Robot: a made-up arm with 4 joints.
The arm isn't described. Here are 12 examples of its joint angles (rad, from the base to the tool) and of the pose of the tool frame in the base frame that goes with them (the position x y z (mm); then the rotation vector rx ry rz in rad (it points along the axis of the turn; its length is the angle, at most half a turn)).
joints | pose
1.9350 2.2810 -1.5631 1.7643 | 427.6 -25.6 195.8 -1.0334 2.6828 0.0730
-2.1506 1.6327 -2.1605 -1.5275 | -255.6 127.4 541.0 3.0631 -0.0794 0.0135
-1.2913 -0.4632 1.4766 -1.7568 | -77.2 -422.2 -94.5 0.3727 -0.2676 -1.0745
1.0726 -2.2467 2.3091 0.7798 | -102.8 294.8 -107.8 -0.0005 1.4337 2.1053
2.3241 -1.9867 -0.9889 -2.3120 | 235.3 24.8 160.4 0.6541 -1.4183 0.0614
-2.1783 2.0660 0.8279 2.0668 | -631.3 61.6 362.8 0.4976 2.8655 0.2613
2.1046 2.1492 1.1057 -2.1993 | 363.8 239.6 549.0 -2.1860 -1.1239 -0.9484
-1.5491 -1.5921 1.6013 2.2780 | 213.5 193.9 42.1 2.4337 0.0025 0.0731
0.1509 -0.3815 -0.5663 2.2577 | 86.6 -38.6 30.9 -2.5980 -0.6708 0.2616
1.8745 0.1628 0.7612 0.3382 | 314.9 -441.1 225.9 0.5558 -1.5875 -0.6401
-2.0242 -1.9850 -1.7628 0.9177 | -176.3 123.7 163.5 -0.6089 -0.7256 -2.3650
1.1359 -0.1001 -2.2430 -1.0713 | 233.1 -186.3 -259.2 -0.5417 0.4958 1.7256
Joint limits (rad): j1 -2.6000..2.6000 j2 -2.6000..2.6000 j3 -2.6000..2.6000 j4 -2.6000..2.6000
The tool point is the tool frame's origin. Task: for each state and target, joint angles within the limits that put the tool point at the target. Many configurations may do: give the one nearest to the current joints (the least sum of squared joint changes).
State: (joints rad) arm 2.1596 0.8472 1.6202 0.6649
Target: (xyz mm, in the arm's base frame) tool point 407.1 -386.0 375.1
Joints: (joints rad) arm 2.4595 0.6054 1.6745 0.7190
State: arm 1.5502 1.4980 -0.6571 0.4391
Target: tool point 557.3 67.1 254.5
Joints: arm 1.5988 1.7163 -0.3064 0.3927
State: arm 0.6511 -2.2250 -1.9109 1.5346
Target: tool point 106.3 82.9 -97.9
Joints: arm 1.2607 -1.9830 -2.5005 0.5261
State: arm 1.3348 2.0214 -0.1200 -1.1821
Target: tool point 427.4 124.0 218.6
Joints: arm 1.5759 1.5559 -0.0734 -1.3248
